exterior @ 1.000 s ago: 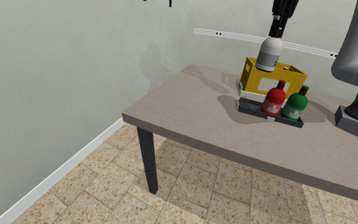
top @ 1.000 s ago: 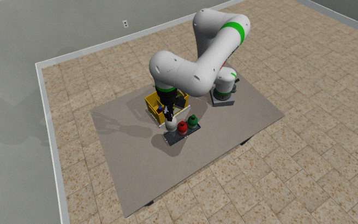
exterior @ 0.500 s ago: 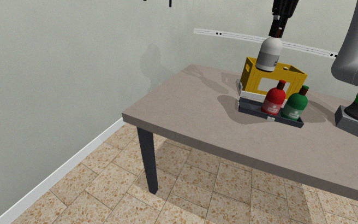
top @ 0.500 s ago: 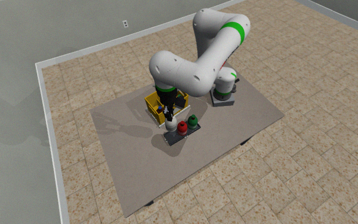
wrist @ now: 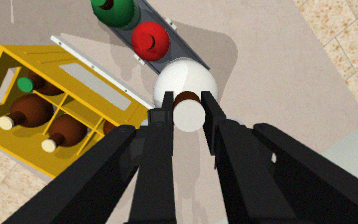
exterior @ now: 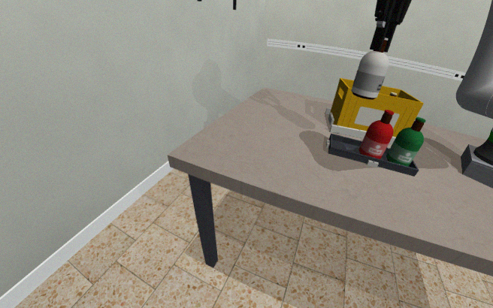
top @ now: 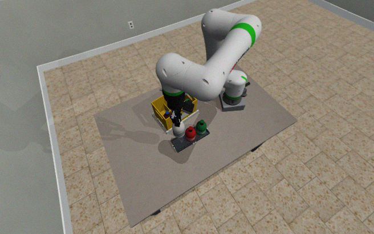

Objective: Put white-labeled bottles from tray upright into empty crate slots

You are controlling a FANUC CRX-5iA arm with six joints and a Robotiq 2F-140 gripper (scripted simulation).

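The white bottle lies 80 mm below my hand. The rest, counted from my hand: green bottle (260 mm below, 180 mm behind); dark tray (330 mm below, 90 mm behind); red bottle (260 mm below, 90 mm behind).
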